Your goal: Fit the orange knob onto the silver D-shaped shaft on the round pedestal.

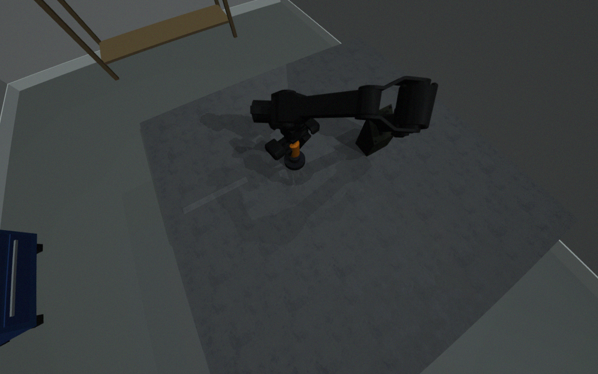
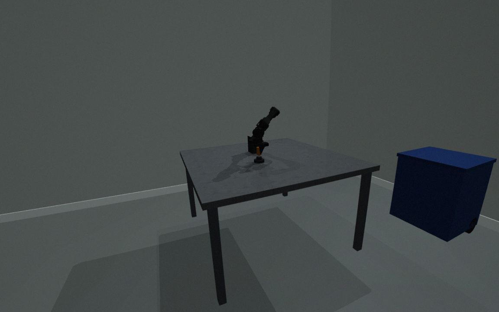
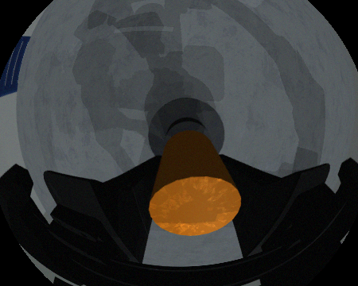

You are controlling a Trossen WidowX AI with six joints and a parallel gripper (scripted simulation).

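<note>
The pedestal is 40 mm below my gripper tip. The rest, counted from my gripper tip: orange knob (40 mm above).
</note>
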